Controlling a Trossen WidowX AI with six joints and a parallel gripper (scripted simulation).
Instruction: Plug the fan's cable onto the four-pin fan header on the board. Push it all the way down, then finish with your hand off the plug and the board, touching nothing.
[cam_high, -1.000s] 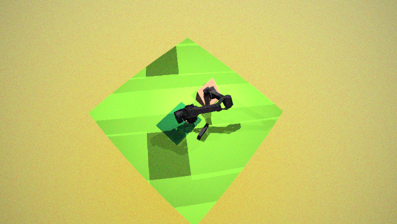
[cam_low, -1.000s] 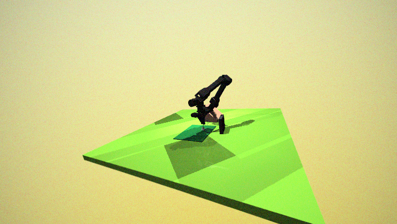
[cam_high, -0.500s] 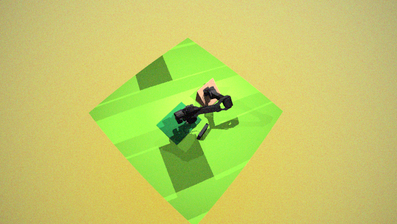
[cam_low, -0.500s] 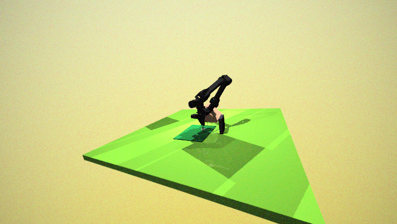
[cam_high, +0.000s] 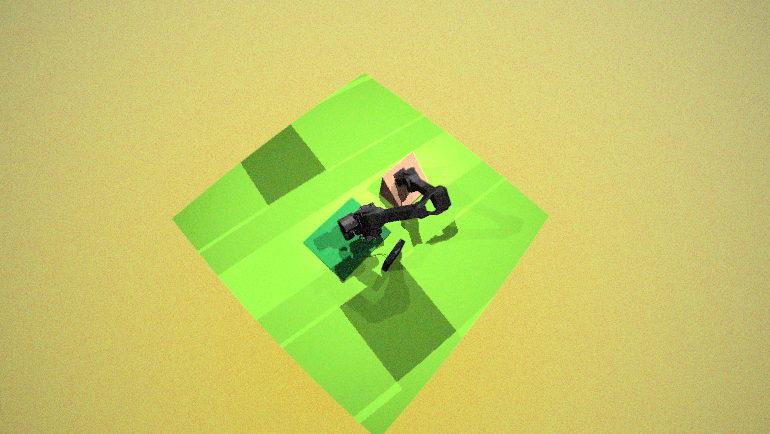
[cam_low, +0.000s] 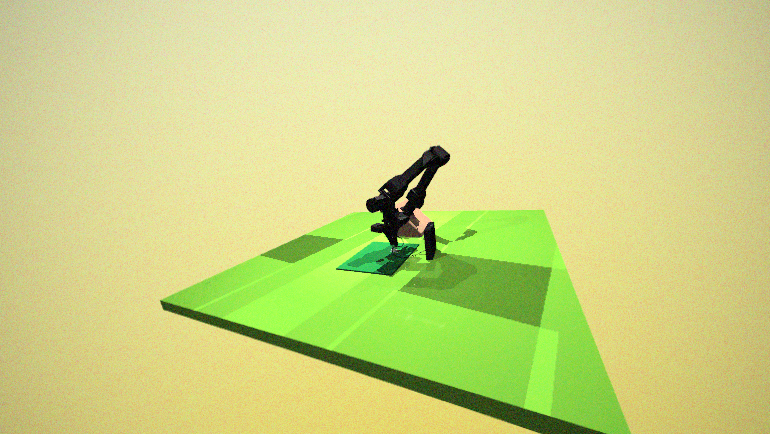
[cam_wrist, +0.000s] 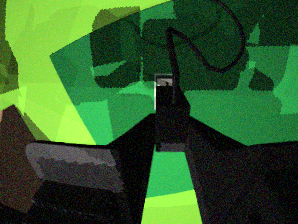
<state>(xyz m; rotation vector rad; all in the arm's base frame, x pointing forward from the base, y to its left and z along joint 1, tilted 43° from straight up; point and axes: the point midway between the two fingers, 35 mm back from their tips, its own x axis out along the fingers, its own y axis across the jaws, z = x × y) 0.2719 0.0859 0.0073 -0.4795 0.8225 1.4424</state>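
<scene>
Now: gripper tip 10 mm to the right of the black plug and 10 mm below it. The rest, counted from my gripper tip: black fan: 160 mm to the left, 20 mm behind, 20 mm above; dark green board: 60 mm below, 60 mm ahead, 30 mm to the right.
</scene>
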